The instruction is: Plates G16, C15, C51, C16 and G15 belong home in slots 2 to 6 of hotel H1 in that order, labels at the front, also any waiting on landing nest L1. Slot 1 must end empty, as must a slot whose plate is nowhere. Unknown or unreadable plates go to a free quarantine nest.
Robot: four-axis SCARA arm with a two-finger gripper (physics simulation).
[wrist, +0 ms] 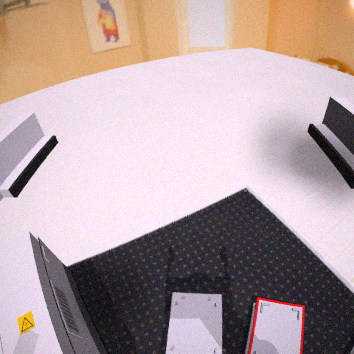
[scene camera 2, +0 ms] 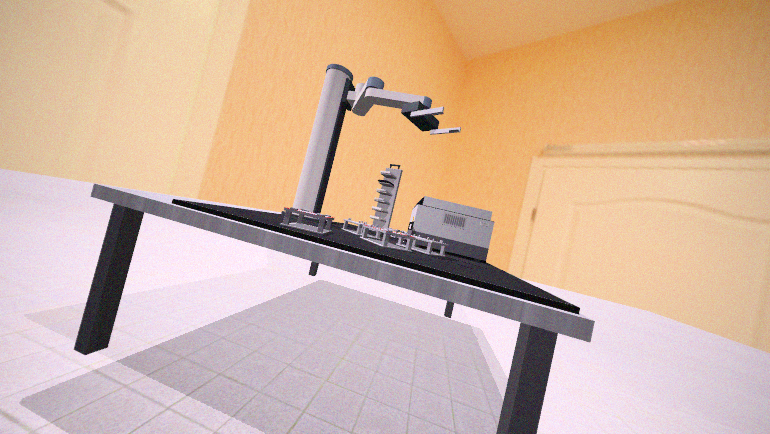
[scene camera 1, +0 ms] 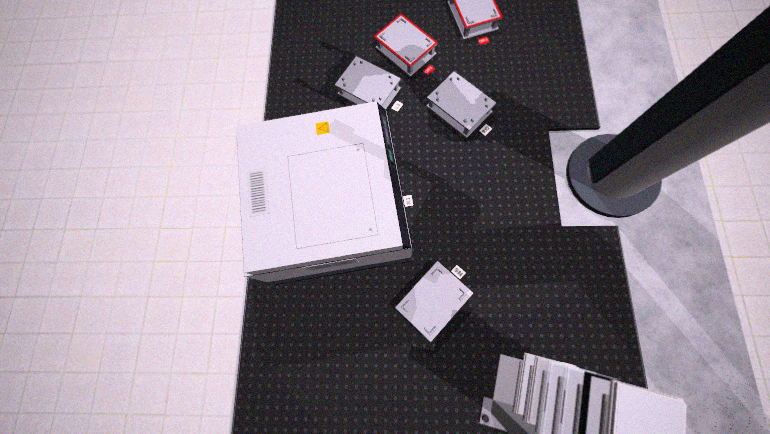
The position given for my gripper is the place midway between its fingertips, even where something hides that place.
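Observation:
There is a rack base shelf [scene camera 1: 507, 372] here, which I can see. As for my gripper [scene camera 2: 452, 120], it holds nothing, and the wrist view shows the gripper [wrist: 176, 114] too.

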